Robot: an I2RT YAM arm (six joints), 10 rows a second.
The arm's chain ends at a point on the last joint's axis. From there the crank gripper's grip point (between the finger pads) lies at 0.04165 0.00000 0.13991 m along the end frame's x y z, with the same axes.
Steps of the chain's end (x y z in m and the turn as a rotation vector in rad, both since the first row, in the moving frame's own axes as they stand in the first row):
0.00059 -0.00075 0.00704 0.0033 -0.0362 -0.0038
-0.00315 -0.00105 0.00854 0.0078 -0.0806 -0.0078
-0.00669 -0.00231 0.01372 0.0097 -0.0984 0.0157
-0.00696 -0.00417 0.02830 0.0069 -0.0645 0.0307
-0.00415 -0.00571 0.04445 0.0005 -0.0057 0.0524
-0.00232 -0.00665 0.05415 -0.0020 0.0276 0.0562
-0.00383 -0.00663 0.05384 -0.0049 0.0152 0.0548
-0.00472 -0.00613 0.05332 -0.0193 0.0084 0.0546
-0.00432 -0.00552 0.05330 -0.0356 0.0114 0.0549
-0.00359 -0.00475 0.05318 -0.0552 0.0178 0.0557
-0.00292 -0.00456 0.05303 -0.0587 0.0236 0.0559
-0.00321 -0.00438 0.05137 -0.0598 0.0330 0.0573
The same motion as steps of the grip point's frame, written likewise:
-0.00450 -0.00136 0.00845 0.0033 -0.0362 -0.0038
-0.01456 -0.00243 0.01143 0.0078 -0.0806 -0.0078
-0.02063 -0.00314 0.01713 0.0097 -0.0984 0.0157
-0.01607 -0.00400 0.03069 0.0069 -0.0645 0.0307
-0.00500 -0.00362 0.04469 0.0005 -0.0057 0.0524
0.00145 -0.00392 0.05295 -0.0020 0.0276 0.0562
-0.00179 -0.00361 0.05318 -0.0049 0.0152 0.0548
-0.00368 -0.00113 0.05292 -0.0193 0.0084 0.0546
-0.00293 0.00178 0.05269 -0.0356 0.0114 0.0549
-0.00139 0.00533 0.05214 -0.0552 0.0178 0.0557
0.00007 0.00603 0.05170 -0.0587 0.0236 0.0559
0.00107 0.00645 0.04960 -0.0598 0.0330 0.0573

